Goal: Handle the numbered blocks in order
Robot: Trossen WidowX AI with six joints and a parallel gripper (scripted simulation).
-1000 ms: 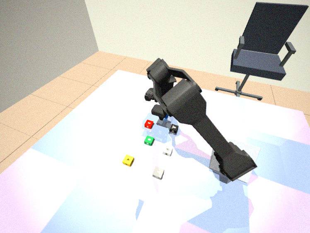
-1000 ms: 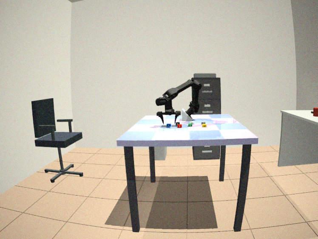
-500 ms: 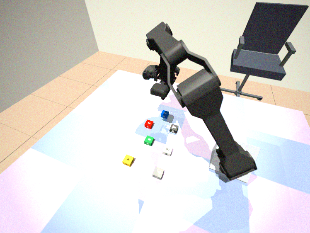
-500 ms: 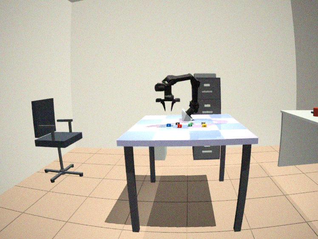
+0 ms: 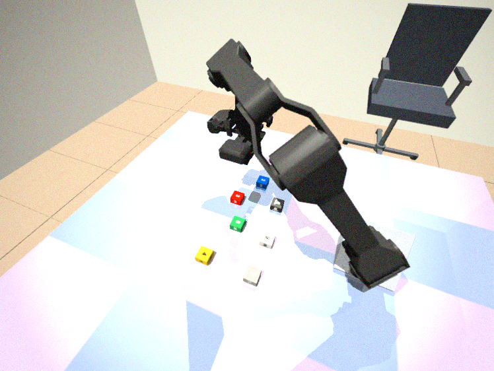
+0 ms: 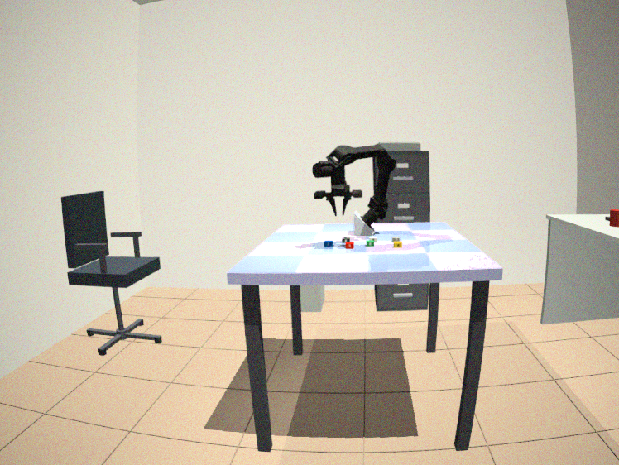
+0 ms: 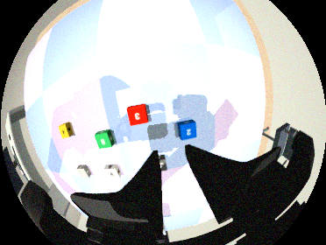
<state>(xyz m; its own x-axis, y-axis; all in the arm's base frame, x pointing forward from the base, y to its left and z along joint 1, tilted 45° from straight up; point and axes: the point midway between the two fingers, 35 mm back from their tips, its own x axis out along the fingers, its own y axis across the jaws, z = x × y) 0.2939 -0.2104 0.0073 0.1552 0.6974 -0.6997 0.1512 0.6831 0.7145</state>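
My gripper tip is 20 mm short of the red block, 40 mm to the right of it and 110 mm above it. From my gripper tip the other things lie so: green block: 10 mm behind, 120 mm to the left, 110 mm below; then black block: 100 mm behind, 30 mm to the left, 110 mm below; then blue block: 40 mm behind, 40 mm to the right, 110 mm below.
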